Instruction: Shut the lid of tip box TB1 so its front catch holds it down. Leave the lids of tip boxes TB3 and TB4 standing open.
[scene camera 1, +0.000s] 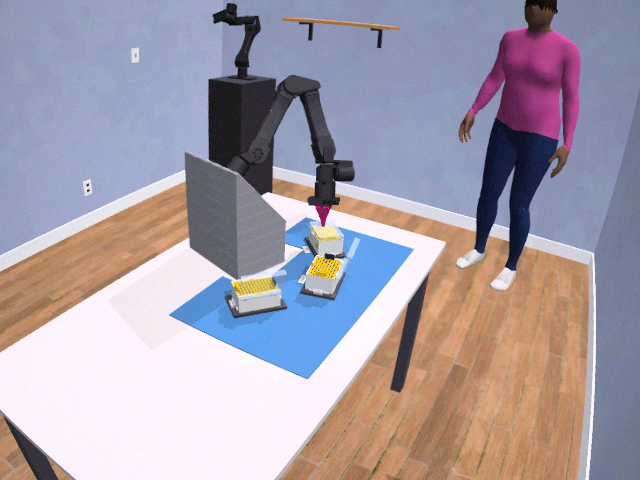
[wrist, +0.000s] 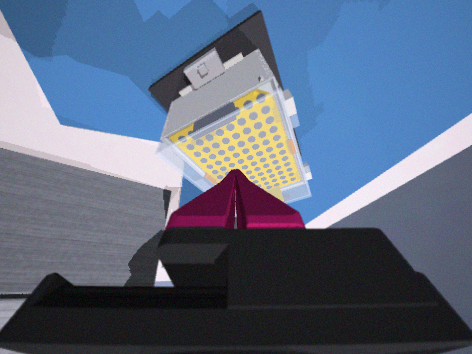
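Pixels of known places: gripper, fingertip midpoint: (scene camera 1: 323, 226) (wrist: 235, 176); arm's base, link origin: (scene camera 1: 228, 180).
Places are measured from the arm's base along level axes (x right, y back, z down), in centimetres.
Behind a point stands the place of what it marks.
Three tip boxes stand on the blue mat; their labels are not readable. The far box (scene camera 1: 326, 245) @[y -26.0, x -19.5, z 21.4 cm] (wrist: 215, 97) @[y -17.5, x -28.2, z 21.2 cm], presumably TB1, has its clear lid (wrist: 296, 155) @[y -23.8, x -28.1, z 18.1 cm] lying over the yellow tip rack; whether it is fully seated I cannot tell. Its front catch (scene camera 1: 306, 249) @[y -18.2, x -18.9, z 25.7 cm] (wrist: 202, 70) @[y -16.4, x -28.5, z 24.0 cm] sticks outward, off the lid. My gripper (scene camera 1: 323, 225) @[y -20.7, x -24.5, z 18.1 cm] (wrist: 235, 176) @[y -20.7, x -24.5, z 18.1 cm] is shut and empty, pointing down, tips at or just above that lid; contact is unclear. The middle box (scene camera 1: 321, 283) @[y -38.1, x -0.5, z 22.1 cm] has its clear lid (scene camera 1: 353, 251) @[y -44.0, x -6.9, z 11.7 cm] standing open. The near-left box (scene camera 1: 256, 302) @[y -30.4, x 19.0, z 22.4 cm] also has its lid (scene camera 1: 281, 277) @[y -36.9, x 16.2, z 12.7 cm] raised.
A tall grey block (scene camera 1: 211, 217) @[y -1.8, x 9.2, z 9.2 cm] (wrist: 75, 220) @[y -7.7, x -9.6, z 19.1 cm] stands left of the boxes. The blue mat (scene camera 1: 302, 346) @[y -49.1, x 21.9, z 25.9 cm] (wrist: 370, 85) @[y -31.8, x -33.6, z 25.9 cm] lies on the white table (scene camera 1: 129, 403) @[y -33.2, x 65.7, z 26.2 cm]. A second arm (scene camera 1: 248, 43) stands on a black pedestal (scene camera 1: 224, 116) behind. A person (scene camera 1: 537, 82) stands beyond the table at right.
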